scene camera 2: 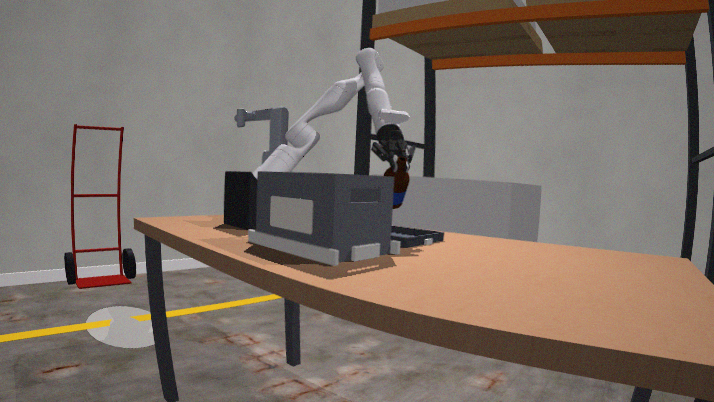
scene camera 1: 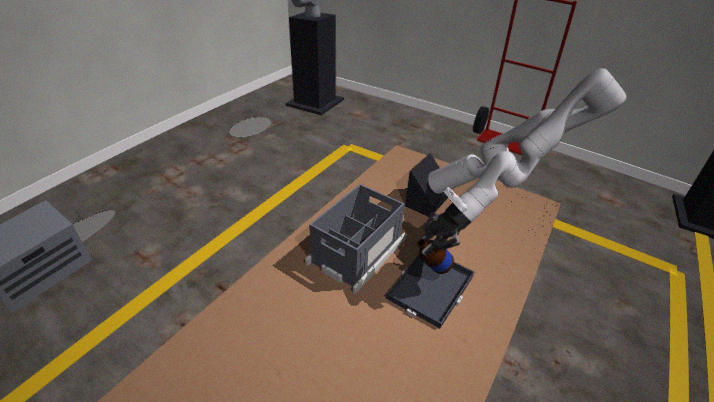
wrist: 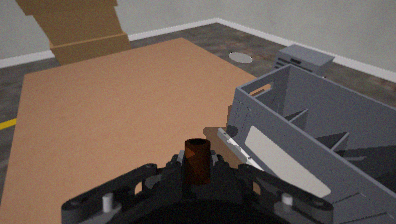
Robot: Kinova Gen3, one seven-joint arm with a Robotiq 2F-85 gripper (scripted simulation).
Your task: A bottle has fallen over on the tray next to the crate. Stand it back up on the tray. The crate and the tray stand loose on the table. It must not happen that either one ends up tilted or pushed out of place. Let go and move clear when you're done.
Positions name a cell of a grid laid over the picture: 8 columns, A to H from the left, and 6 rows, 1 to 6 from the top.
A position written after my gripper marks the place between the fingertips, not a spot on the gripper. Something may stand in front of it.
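I can see a dark tray (scene camera 1: E5), which scene camera 2 shows as well (scene camera 2: E4). A brown bottle (wrist: D5) is here too. Then there is a grey divided crate, visible from scene camera 2 (scene camera 2: D4), from scene camera 1 (scene camera 1: E4) and in the wrist view (wrist: H4). As for my gripper, I find it in scene camera 1 (scene camera 1: E4), in scene camera 2 (scene camera 2: E3) and in the wrist view (wrist: D5).
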